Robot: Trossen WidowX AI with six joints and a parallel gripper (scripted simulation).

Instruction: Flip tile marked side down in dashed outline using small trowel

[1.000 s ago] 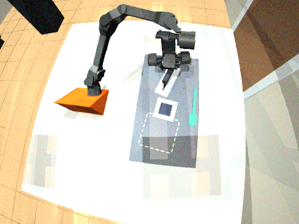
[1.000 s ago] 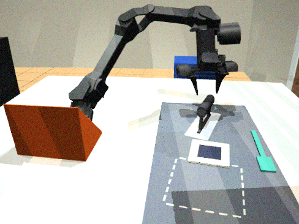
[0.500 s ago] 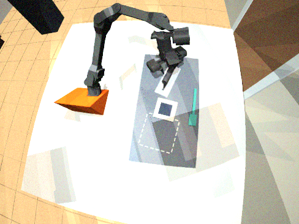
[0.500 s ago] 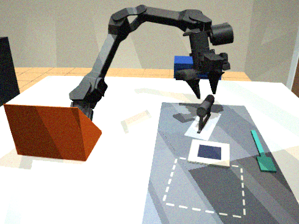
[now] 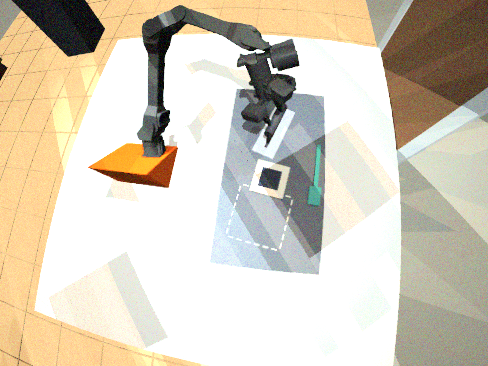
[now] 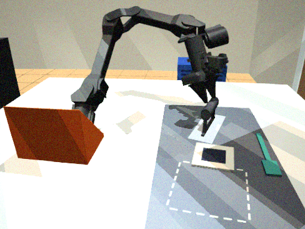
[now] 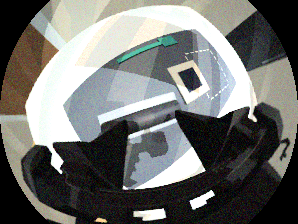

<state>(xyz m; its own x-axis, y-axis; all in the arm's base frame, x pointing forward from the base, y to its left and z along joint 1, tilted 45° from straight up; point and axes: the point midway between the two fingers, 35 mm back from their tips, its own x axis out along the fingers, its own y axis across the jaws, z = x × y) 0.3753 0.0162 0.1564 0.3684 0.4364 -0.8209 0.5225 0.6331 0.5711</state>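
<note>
Now: gripper tip 1 cm to the left of the small trowel and 6 cm above it. Round my gripper tip: tile (1 cm behind, 17 cm to the right, 10 cm below); teal flat tool (14 cm ahead, 17 cm to the right, 10 cm below); grey mat (1 cm ahead, 14 cm to the right, 12 cm below).
</note>
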